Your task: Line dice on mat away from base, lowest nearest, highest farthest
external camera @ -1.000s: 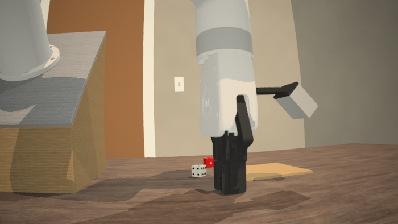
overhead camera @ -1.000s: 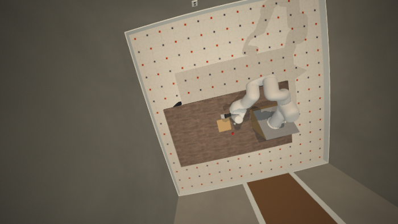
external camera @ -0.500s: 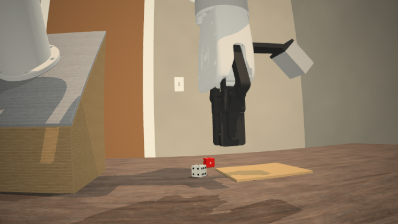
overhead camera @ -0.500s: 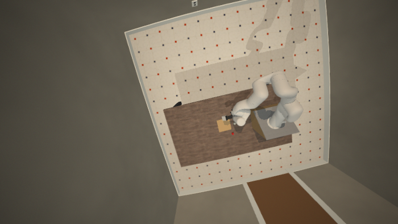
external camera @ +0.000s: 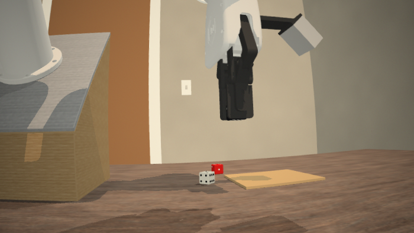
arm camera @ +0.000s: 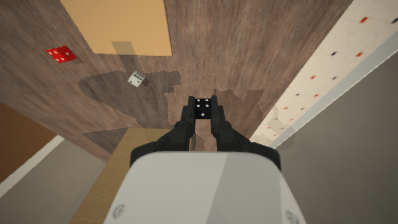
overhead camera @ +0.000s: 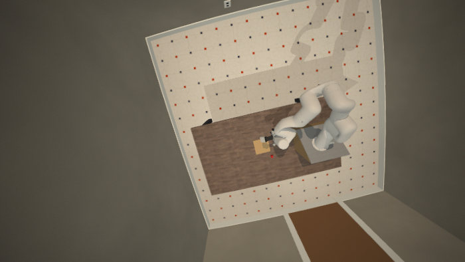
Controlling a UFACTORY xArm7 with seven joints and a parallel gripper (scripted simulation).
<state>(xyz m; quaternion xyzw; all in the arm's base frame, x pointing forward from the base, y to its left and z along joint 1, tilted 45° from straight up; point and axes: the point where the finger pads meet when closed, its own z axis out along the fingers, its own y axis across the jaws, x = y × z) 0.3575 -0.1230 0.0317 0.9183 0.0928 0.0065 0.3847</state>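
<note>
Now: the tan mat 140 mm to the left of my hand, 120 mm below it and 80 mm ahead of it. From my hand the other things lie so: red die 250 mm to the left, 110 mm below.
</note>
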